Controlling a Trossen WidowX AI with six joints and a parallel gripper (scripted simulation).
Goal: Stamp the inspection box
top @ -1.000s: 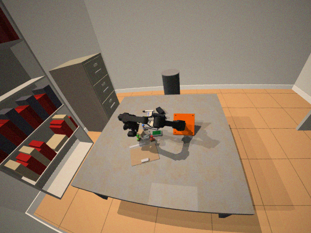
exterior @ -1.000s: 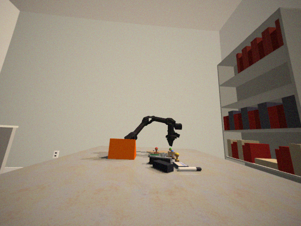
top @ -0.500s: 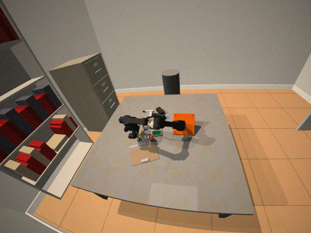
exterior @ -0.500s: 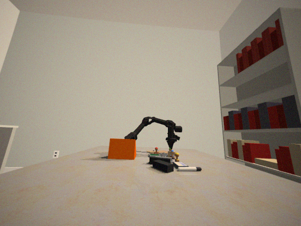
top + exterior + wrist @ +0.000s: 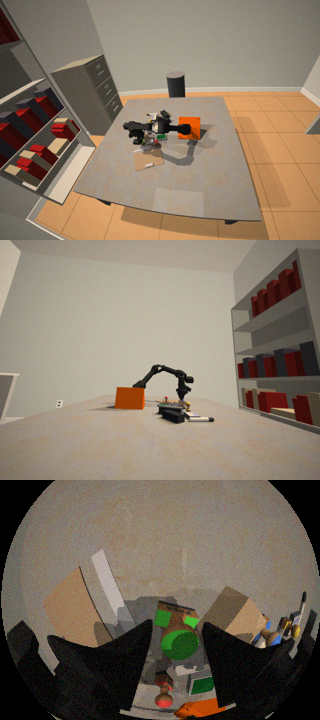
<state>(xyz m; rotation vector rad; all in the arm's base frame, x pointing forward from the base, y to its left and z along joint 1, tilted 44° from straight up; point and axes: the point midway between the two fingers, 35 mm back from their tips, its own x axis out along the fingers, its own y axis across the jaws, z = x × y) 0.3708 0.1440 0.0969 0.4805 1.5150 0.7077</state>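
Now: the green-knobbed stamp 10 mm below my gripper tip. The rest, counted from my gripper tip: red-knobbed stamp 130 mm behind, 10 mm to the right, 10 mm below; then brown box 60 mm to the right, 10 mm below; then blue-knob stamp 140 mm to the right, 10 mm below.
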